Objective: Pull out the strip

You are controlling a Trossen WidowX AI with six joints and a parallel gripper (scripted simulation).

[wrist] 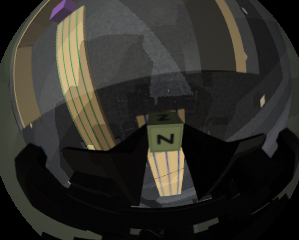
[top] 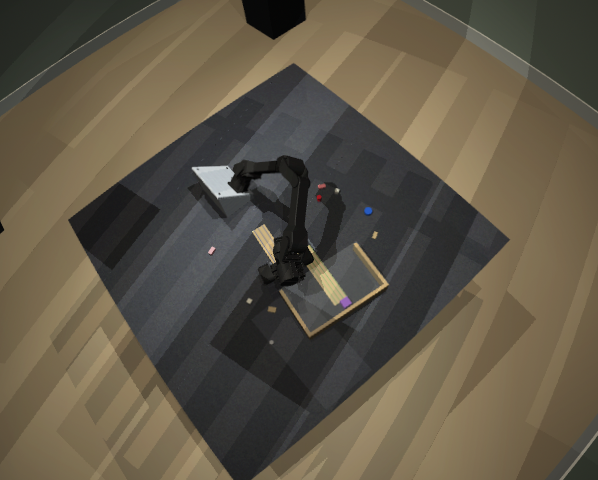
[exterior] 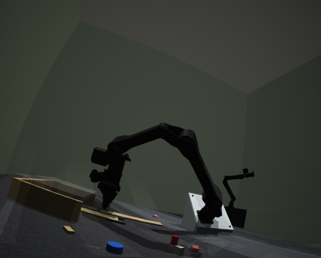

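My gripper tip is 100 mm past the tan strip, 20 mm to the right of it and 10 mm above it. Also, from my gripper tip: blue disc: 20 mm ahead, 390 mm to the left, 10 mm below; then red cylinder: 150 mm behind, 290 mm to the left; then labelled cube: 10 mm above.
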